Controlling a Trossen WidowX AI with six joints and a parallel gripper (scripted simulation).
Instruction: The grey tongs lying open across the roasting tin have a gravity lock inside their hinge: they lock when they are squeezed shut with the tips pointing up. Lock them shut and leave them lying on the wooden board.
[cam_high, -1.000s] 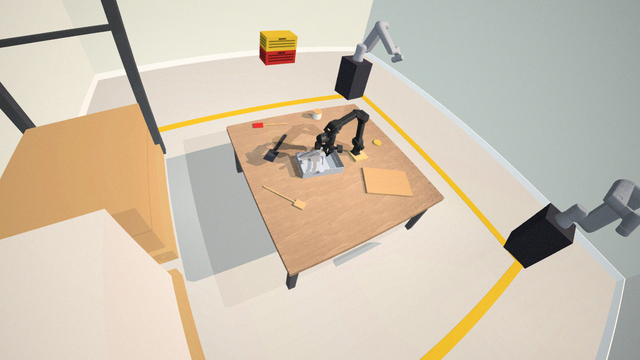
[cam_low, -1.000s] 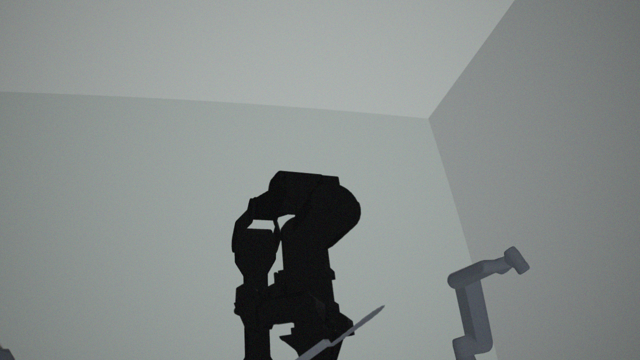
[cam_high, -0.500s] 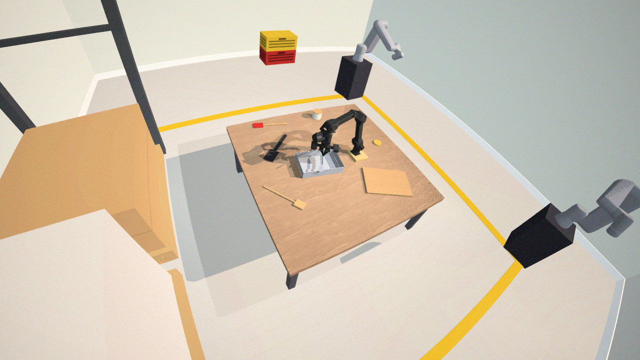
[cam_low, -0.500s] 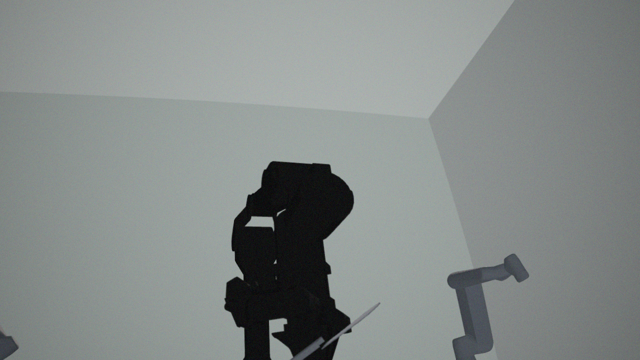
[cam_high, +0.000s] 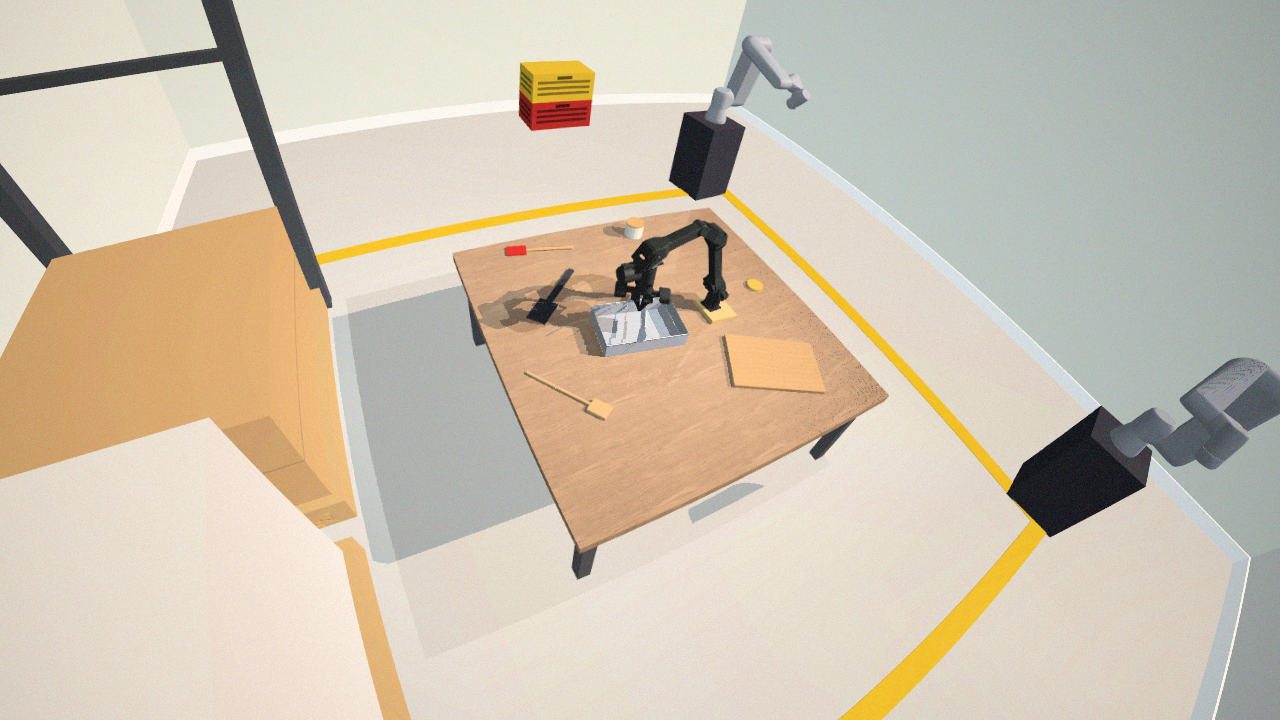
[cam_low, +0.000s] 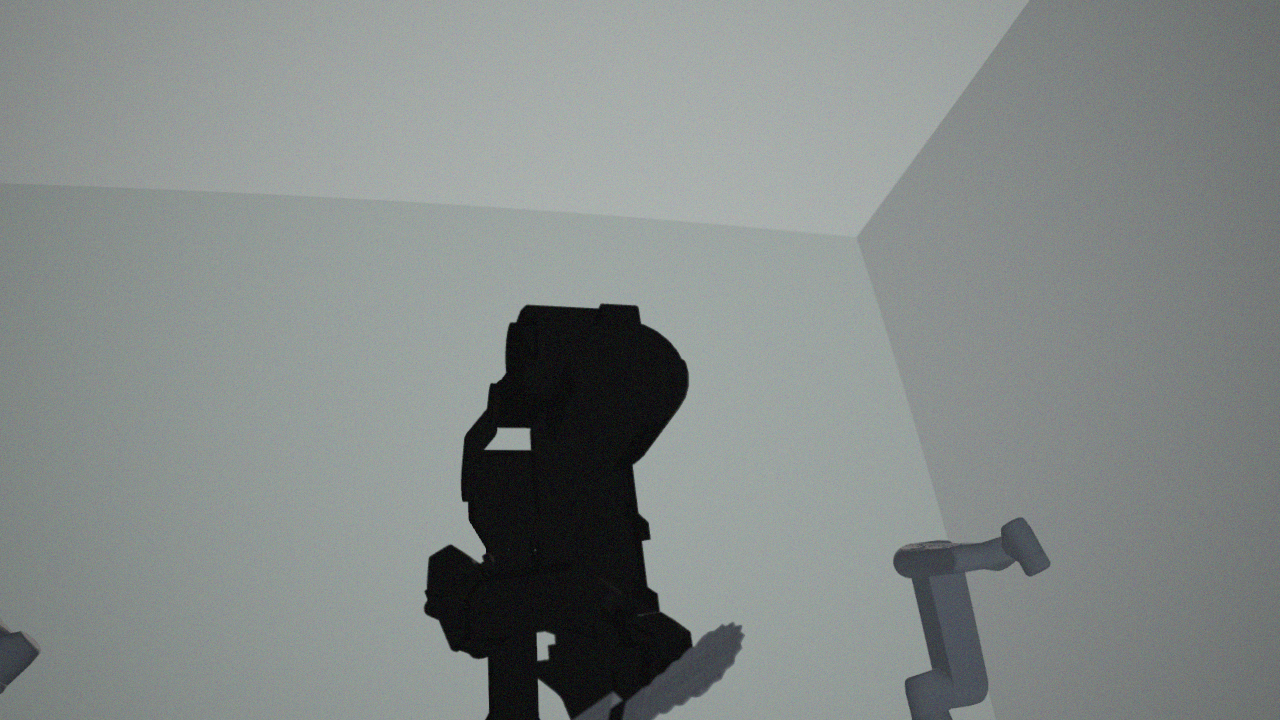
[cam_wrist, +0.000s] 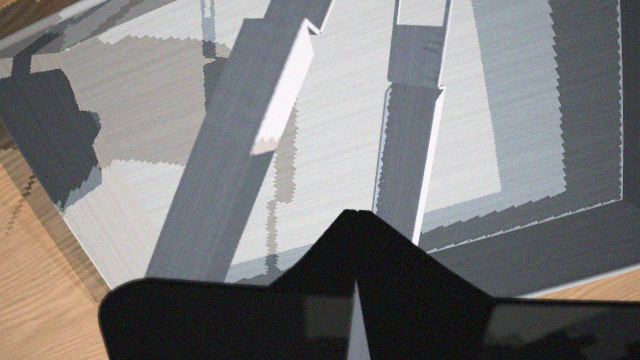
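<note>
Now: gripper tip 50 mm to the left of the toothed tong arm and 10 mm below it. From my gripper tip the other things lie so: yellow piece: 70 mm behind, 50 mm to the right, 40 mm below; black spatula: 180 mm ahead, 290 mm to the right, 100 mm below; grey roasting tin: 10 mm behind, 80 mm below.
</note>
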